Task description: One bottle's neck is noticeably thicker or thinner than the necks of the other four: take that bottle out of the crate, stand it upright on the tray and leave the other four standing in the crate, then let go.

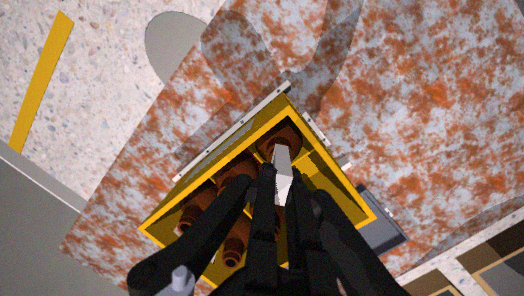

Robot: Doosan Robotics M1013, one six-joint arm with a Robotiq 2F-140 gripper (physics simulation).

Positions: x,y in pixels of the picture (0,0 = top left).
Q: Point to a bottle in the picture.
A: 192,205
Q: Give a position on a bottle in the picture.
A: At 245,162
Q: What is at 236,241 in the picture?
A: A bottle.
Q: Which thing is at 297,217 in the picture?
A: My gripper.
